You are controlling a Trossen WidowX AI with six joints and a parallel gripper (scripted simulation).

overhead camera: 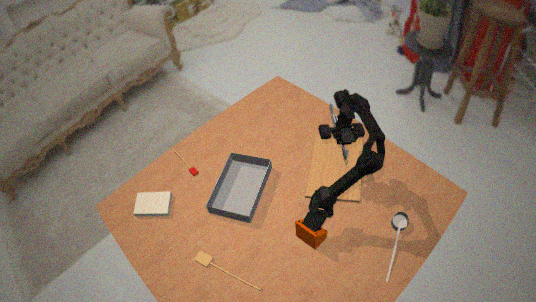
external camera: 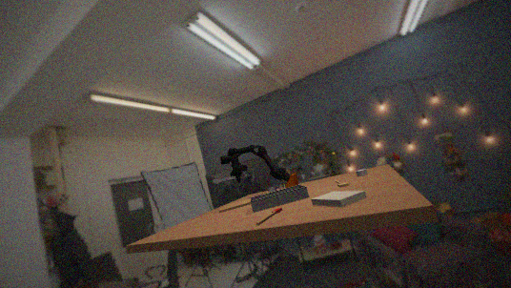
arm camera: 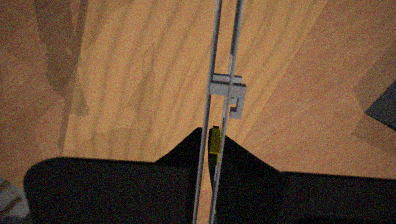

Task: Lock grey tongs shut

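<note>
Right now the wooden board is 150 mm below my gripper tip. The rest, counted from my gripper tip: red-headed spatula 540 mm ahead, 440 mm to the left, 150 mm below; grey roasting tin 250 mm ahead, 360 mm to the left, 130 mm below; white block 500 mm ahead, 700 mm to the left, 150 mm below.
</note>
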